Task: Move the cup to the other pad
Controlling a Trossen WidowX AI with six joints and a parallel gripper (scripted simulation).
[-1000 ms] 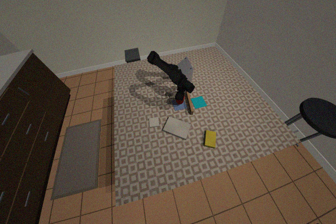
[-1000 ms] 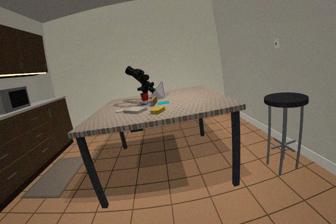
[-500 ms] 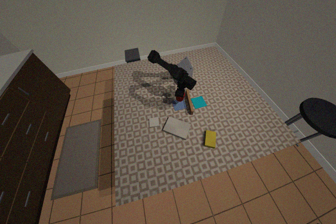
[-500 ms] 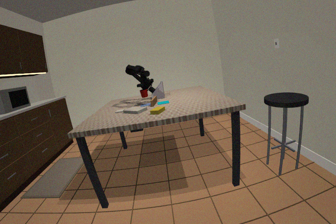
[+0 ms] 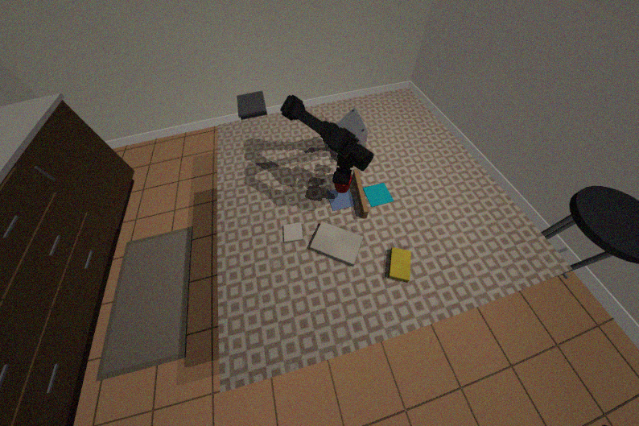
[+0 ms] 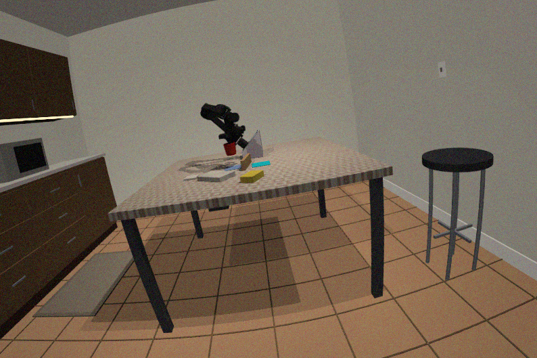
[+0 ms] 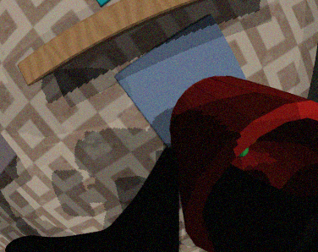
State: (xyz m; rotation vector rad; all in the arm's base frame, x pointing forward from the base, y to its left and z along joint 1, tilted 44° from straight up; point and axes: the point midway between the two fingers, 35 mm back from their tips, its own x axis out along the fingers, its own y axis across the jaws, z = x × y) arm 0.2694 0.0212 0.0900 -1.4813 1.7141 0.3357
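Now: gripper tip 4 cm short of the cyan pad, 16 cm to the right of it and 13 cm above it. Also, from my gripper tip: cup: 3 cm ahead, 2 cm to the right; wooden board: 3 cm ahead, 7 cm to the left, 10 cm below; dark blue pad: 3 cm ahead, 2 cm to the right, 13 cm below.
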